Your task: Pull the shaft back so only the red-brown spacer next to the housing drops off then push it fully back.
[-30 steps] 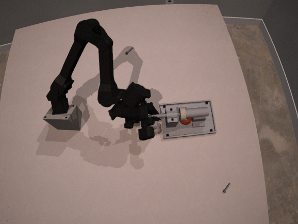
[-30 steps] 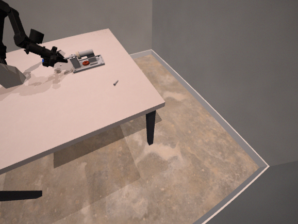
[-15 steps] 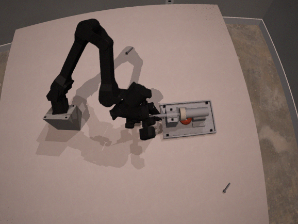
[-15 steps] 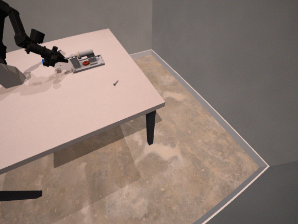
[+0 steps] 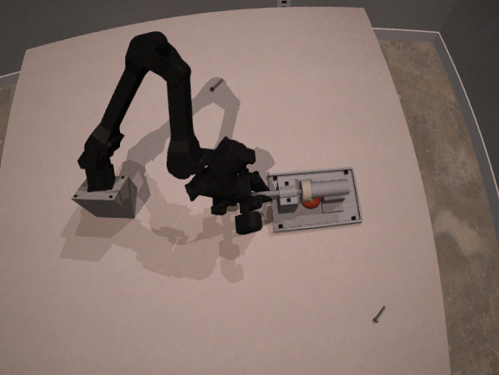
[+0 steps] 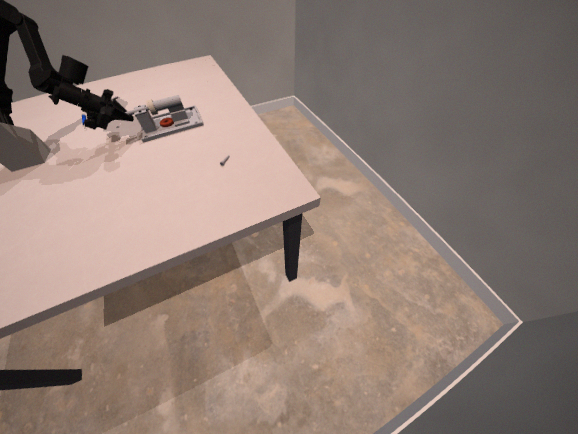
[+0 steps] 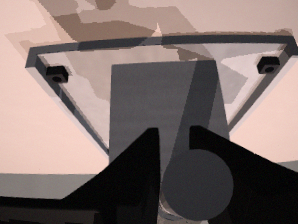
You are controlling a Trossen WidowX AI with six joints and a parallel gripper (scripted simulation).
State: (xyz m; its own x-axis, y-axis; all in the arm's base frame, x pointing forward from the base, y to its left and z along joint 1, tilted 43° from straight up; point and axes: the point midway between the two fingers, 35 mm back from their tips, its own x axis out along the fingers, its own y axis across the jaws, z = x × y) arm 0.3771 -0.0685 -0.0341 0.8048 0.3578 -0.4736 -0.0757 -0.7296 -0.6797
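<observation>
Right now my hand is 60 mm short of the grey shaft. Round my hand: red-brown spacer: 130 mm ahead, 10 mm to the right, 70 mm below; then blue screwdriver: 190 mm behind, 220 mm to the left, 70 mm below; then cream spacer: 100 mm ahead, 10 mm to the right.
</observation>
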